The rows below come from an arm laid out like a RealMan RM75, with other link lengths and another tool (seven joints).
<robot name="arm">
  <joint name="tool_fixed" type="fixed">
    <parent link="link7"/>
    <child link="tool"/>
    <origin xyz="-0.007 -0.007 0.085" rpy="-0.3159 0 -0.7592"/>
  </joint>
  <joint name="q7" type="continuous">
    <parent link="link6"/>
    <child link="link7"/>
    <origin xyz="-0.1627 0 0" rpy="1.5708 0 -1.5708"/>
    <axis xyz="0 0 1"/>
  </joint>
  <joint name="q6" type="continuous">
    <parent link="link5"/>
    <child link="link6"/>
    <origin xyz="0 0 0" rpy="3.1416 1.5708 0"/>
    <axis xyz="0 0 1"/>
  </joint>
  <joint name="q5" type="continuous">
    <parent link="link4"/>
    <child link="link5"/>
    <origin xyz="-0.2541 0 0" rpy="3.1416 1.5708 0"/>
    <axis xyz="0 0 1"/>
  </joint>
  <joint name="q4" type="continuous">
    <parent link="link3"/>
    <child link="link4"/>
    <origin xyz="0 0 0" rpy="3.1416 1.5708 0"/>
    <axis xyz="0 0 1"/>
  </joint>
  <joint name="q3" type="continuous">
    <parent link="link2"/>
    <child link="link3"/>
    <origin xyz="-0.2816 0 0" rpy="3.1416 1.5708 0"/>
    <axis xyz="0 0 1"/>
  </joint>
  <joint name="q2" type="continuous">
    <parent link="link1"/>
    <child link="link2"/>
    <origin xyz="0 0 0" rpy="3.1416 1.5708 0"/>
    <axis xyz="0 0 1"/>
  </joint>
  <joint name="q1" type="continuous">
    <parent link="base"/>
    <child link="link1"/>
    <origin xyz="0 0 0.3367" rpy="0 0 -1.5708"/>
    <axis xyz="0 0 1"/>
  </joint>
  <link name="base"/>
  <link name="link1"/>
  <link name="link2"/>
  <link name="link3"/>
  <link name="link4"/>
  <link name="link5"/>
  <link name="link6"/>
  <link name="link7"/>
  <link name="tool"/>
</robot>
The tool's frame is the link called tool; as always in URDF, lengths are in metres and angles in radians. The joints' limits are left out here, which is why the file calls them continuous.
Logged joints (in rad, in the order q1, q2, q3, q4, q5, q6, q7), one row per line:
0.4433, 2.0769, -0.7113, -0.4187, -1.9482, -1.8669, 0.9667
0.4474, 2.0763, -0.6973, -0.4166, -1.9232, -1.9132, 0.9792
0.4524, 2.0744, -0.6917, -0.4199, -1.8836, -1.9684, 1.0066
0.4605, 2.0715, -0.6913, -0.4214, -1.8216, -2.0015, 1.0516
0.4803, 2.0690, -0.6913, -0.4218, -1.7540, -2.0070, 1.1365
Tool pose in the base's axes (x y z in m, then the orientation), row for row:
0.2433, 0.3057, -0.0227, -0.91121, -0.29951, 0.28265, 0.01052
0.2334, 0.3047, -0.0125, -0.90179, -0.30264, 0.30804, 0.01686
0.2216, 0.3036, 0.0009, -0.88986, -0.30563, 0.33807, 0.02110
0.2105, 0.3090, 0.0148, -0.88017, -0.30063, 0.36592, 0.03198
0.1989, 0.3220, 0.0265, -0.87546, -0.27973, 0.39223, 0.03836
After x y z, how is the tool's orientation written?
As a quaternion, x y z w.
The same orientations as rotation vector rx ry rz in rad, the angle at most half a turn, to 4 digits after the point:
-2.8436, -0.9347, 0.8821
-2.8031, -0.9407, 0.9575
-2.7586, -0.9475, 1.0480
-2.7102, -0.9257, 1.1267
-2.6851, -0.8580, 1.2030

